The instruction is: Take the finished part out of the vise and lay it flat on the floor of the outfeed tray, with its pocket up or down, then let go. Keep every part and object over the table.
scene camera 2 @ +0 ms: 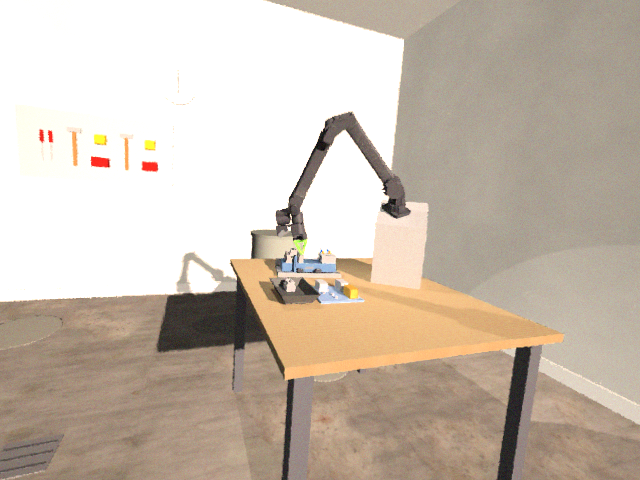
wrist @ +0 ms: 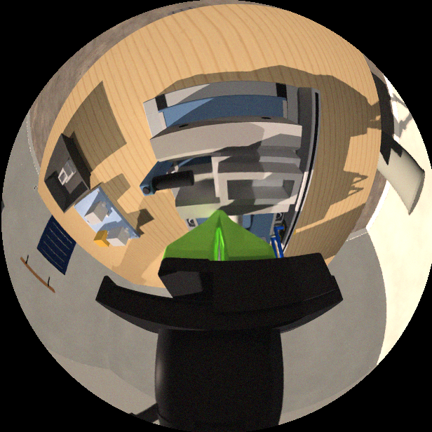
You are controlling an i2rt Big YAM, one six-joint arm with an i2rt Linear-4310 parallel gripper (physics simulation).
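Pixels of known places: gripper, fingertip midpoint: (scene camera 2: 302,254); arm's base, link origin: (scene camera 2: 396,210).
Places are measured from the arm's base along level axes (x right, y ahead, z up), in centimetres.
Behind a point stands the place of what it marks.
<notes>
The vise (scene camera 2: 321,266) {x 10.9, y 31.6, z -28.7 cm} (wrist: 225,108) is blue with grey jaws and stands near the far end of the table. In the wrist view, a grey part (wrist: 255,191) with a rectangular pocket facing up lies among the grey jaw pieces, just beyond the fingertips; its near edge is close to the green fingers. My gripper (scene camera 2: 300,253) {x 16.7, y 39.6, z -23.8 cm} (wrist: 218,215) is shut and empty, pointing down over the vise. A dark tray (scene camera 2: 305,297) {x -27.9, y 54.0, z -30.2 cm} (wrist: 72,189) lies beside the vise and holds a small light grey piece (scene camera 2: 290,284) {x -13.7, y 55.0, z -29.5 cm} (wrist: 65,173).
A black handle (wrist: 172,180) sticks out at the vise's side. Beside the tray, a light blue plate (scene camera 2: 326,298) {x -23.3, y 43.9, z -32.6 cm} bears white blocks (scene camera 2: 321,285) {x -15.6, y 42.8, z -30.0 cm} and a yellow block (scene camera 2: 351,291) {x -25.3, y 34.7, z -29.9 cm} (wrist: 101,238). A blue hooked item (wrist: 278,238) shows right of the fingers. The arm's pale pedestal (scene camera 2: 398,253) {x -10.5, y 4.0, z -18.4 cm} stands on the table.
</notes>
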